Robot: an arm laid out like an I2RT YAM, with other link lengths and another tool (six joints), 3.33 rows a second.
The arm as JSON. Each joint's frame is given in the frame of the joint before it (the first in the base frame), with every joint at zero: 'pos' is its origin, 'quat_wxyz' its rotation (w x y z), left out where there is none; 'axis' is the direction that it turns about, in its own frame. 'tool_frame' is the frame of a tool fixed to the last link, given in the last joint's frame.
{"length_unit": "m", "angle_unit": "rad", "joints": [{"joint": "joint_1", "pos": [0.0, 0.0, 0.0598], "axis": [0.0, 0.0, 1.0]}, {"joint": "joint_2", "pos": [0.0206, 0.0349, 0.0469], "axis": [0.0, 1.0, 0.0]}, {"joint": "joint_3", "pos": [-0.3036, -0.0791, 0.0], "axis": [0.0, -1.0, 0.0]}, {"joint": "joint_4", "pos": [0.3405, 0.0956, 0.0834], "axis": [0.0, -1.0, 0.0]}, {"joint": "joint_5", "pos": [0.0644, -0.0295, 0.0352], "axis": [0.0, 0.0, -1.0]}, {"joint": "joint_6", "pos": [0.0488, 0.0, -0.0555], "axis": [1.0, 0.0, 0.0]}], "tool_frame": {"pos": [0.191, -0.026, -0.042], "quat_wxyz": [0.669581, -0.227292, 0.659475, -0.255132]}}
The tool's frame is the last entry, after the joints.
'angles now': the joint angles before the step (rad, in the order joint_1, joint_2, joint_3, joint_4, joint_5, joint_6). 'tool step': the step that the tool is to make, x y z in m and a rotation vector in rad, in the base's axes. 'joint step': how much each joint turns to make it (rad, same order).
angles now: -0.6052, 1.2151, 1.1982, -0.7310, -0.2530, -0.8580
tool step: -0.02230, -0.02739, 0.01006, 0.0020, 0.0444, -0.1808
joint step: -0.0007, 0.0321, 0.0725, -0.0587, 0.1472, 0.1081
